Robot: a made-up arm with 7 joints. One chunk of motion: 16 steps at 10 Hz.
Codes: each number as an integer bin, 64 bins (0 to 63) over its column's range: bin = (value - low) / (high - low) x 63, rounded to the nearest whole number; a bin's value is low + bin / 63 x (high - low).
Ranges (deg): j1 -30..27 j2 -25..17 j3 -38..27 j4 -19..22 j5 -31..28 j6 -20..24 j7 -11..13
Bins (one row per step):
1: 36 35 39 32 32 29 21
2: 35 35 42 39 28 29 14
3: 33 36 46 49 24 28 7
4: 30 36 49 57 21 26 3
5: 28 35 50 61 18 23 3
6: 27 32 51 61 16 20 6
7: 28 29 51 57 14 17 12
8: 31 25 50 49 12 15 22
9: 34 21 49 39 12 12 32
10: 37 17 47 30 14 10 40
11: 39 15 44 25 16 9 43
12: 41 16 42 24 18 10 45
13: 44 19 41 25 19 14 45
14: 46 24 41 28 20 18 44
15: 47 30 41 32 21 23 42
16: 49 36 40 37 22 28 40
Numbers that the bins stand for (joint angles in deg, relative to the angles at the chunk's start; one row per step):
1: 2.57 -1.67 2.24 1.83 -1.03 0.25 -3.00
2: 1.67 -1.67 5.33 6.38 -4.78 0.25 -5.67
3: -0.14 -1.00 9.46 12.89 -8.52 -0.44 -8.33
4: -2.86 -1.00 12.56 18.10 -11.33 -1.84 -9.86
5: -4.67 -1.67 13.59 20.70 -14.14 -3.94 -9.86
6: -5.57 -3.67 14.62 20.70 -16.02 -6.03 -8.71
7: -4.67 -5.67 14.62 18.10 -17.89 -8.13 -6.43
8: -1.95 -8.33 13.59 12.89 -19.76 -9.52 -2.62
9: 0.76 -11.00 12.56 6.38 -19.76 -11.62 1.19
10: 3.48 -13.67 10.49 0.52 -17.89 -13.02 4.24
11: 5.29 -15.00 7.40 -2.73 -16.02 -13.71 5.38
12: 7.10 -14.33 5.33 -3.38 -14.14 -13.02 6.14
13: 9.81 -12.33 4.30 -2.73 -13.21 -10.22 6.14
14: 11.62 -9.00 4.30 -0.78 -12.27 -7.43 5.76
15: 12.52 -5.00 4.30 1.83 -11.33 -3.94 5.00
16: 14.33 -1.00 3.27 5.08 -10.40 -0.44 4.24

